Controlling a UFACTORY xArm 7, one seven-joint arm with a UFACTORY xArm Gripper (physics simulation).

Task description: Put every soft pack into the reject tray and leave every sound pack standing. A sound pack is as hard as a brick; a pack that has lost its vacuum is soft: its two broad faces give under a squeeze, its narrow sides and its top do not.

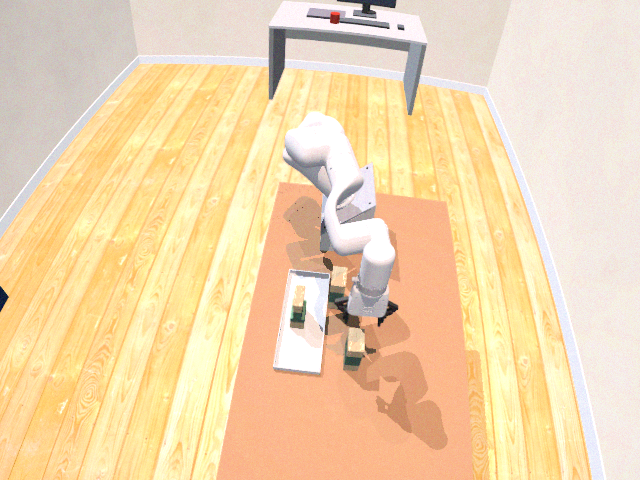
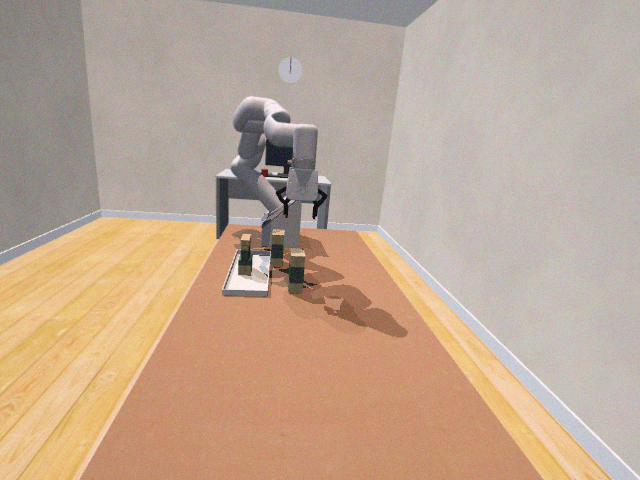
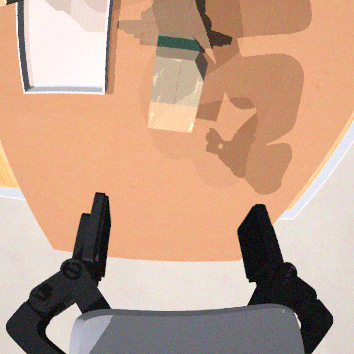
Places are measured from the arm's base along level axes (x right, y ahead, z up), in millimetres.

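Where they show: gripper, fingertip midpoint: (image 1: 362,321) (image 2: 300,217) (image 3: 180,213); arm's base, link origin: (image 2: 277,207).
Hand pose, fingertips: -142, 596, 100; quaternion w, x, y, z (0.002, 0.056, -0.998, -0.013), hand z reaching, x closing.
Things, the pixels of their top centre, and the offset from my fingertips, as dx, dy, dz. Level surfaces: height alone.
- tan pack with a green band, top centre: (image 3: 174,96) (image 1: 356,339) (image 2: 297,252) +1, -11, -126
- white reject tray, top centre: (image 1: 303,317) (image 2: 250,267) +186, -125, -244
- pack, top centre: (image 1: 339,276) (image 2: 278,232) +95, -237, -126
- green shape, top centre: (image 1: 299,295) (image 2: 246,236) +205, -127, -123
- orange-brown mat, surface height: dz -267
A tan pack with a green band (image 1: 354,348) (image 2: 296,271) (image 3: 175,90) stands upright right of the white reject tray (image 1: 297,370) (image 2: 245,293) (image 3: 65,91), near its front end. Another pack (image 1: 338,283) (image 2: 278,248) stands upright by the tray's back right corner. Inside the tray stands a tan and green shape (image 1: 298,306) (image 2: 245,255), narrower above and wider below; I cannot tell if it is one pack or two. My gripper (image 1: 366,321) (image 2: 300,216) (image 3: 180,213) is open and empty, raised above the packs. Softness cannot be seen.
The tray and packs are on an orange-brown mat (image 1: 336,428) (image 2: 310,387). The arm's base (image 1: 364,206) stands at the back of the mat. A desk (image 1: 294,20) with a red cup (image 1: 334,17) is farther back. Arm shadows lie across the mat.
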